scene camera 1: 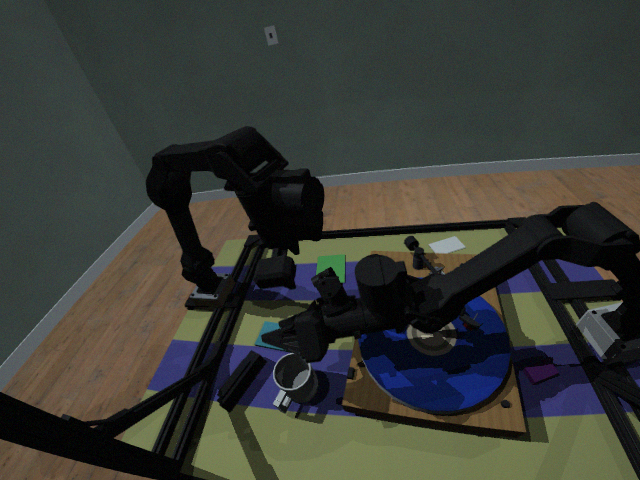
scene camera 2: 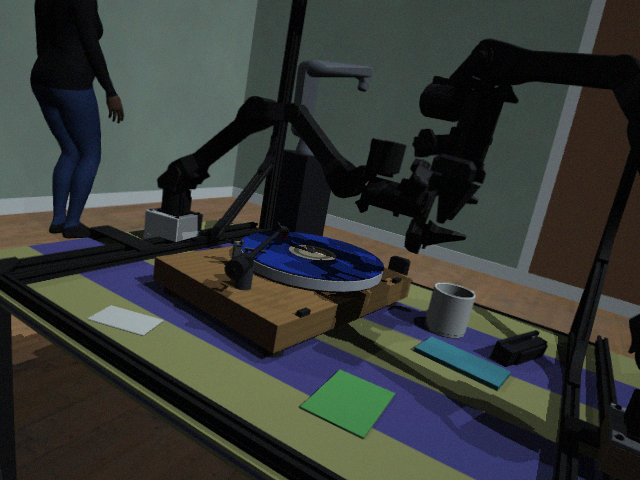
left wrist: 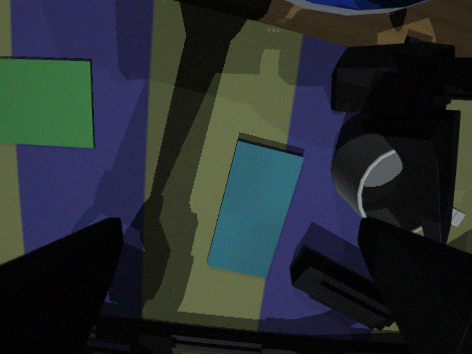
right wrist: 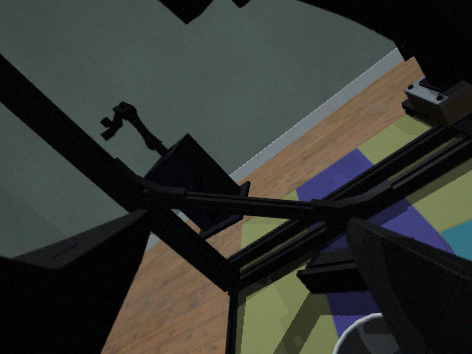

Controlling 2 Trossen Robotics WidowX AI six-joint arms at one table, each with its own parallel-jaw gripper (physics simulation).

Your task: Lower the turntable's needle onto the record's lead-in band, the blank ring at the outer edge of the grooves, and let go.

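Seen in the pictures: left gripper, fingertip midpoint: (scene camera 1: 295,270) (scene camera 2: 444,221) (left wrist: 243,230); right gripper, fingertip midpoint: (scene camera 1: 271,330) (scene camera 2: 471,219) (right wrist: 250,224); left arm's base, origin of the base link: (scene camera 1: 209,285) (right wrist: 451,74); right arm's base, origin of the base link: (scene camera 1: 624,324) (scene camera 2: 174,212).
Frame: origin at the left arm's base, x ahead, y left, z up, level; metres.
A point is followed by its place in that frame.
Note:
The turntable (scene camera 1: 382,405) @[x 0.513, y -0.280, z 0.000 m] (scene camera 2: 279,310) @[x 0.510, y 0.094, z 0.000 m] is a wooden box bearing a blue record (scene camera 1: 439,384) @[x 0.615, y -0.246, z 0.028 m] (scene camera 2: 351,258) @[x 0.544, y -0.189, z 0.028 m] with a pale label. Its dark tonearm (scene camera 1: 431,267) @[x 0.628, y 0.013, z 0.057 m] (scene camera 2: 262,246) @[x 0.629, y 0.005, z 0.056 m] reaches from the pivot over the record. The tonearm's head (scene camera 1: 470,321) @[x 0.684, y -0.135, z 0.060 m] (scene camera 2: 283,232) @[x 0.670, y -0.109, z 0.058 m] shows over the record's far side in scene camera 2; I cannot tell whether the needle touches. My left gripper (left wrist: 243,230) @[x 0.346, y -0.094, z 0.170 m] (scene camera 2: 458,211) @[x 0.346, y -0.094, z 0.170 m] is open and empty, high above the table beside the turntable. My right gripper (right wrist: 250,224) @[x 0.333, y -0.227, z 0.165 m] (scene camera 1: 284,343) is open and empty, above the mug's side of the turntable, with its forearm over the record.
A grey mug (scene camera 1: 297,379) @[x 0.322, y -0.225, z -0.057 m] (scene camera 2: 449,312) @[x 0.322, y -0.196, z -0.012 m], a teal block (left wrist: 255,210) @[x 0.269, y -0.122, z -0.057 m] (scene camera 2: 462,361) @[x 0.261, y -0.112, z -0.057 m] and a black block (scene camera 1: 241,380) @[x 0.199, y -0.253, z -0.030 m] lie beside the turntable. A green square (scene camera 2: 348,403) @[x 0.348, y 0.136, z -0.062 m], a white card (scene camera 1: 447,244) @[x 0.720, y 0.223, z -0.063 m] and a magenta block (scene camera 1: 541,373) @[x 0.842, y -0.195, z -0.050 m] lie farther around it. Black frame rails edge the table.

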